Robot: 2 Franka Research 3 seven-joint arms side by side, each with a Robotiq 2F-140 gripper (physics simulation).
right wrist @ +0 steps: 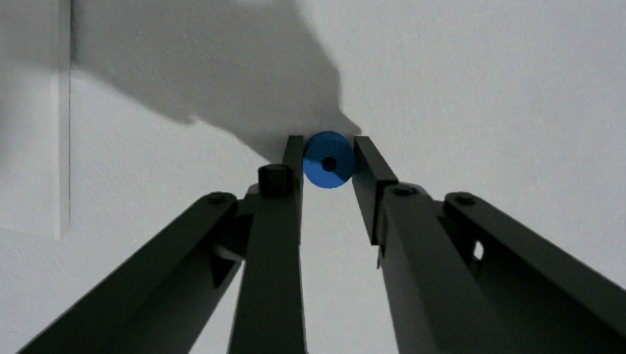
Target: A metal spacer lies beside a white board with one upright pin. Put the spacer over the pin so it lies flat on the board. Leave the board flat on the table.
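The spacer (320, 176) is a blue round piece with a small dark hole at its centre. It is between the fingertips of my right gripper (328, 161), which is shut on it. The hole faces the camera. How high the spacer is above the table cannot be told exactly. The white board (30, 150) shows in part at the left edge of the view, to the left of the gripper and apart from the spacer. The upright pin does not show in this view. My left gripper does not show.
The pale table top (475, 100) lies under the gripper. A large dark shadow falls across the table from the upper left to the fingertips and over part of the board. The board's near corner and right edge show at the left.
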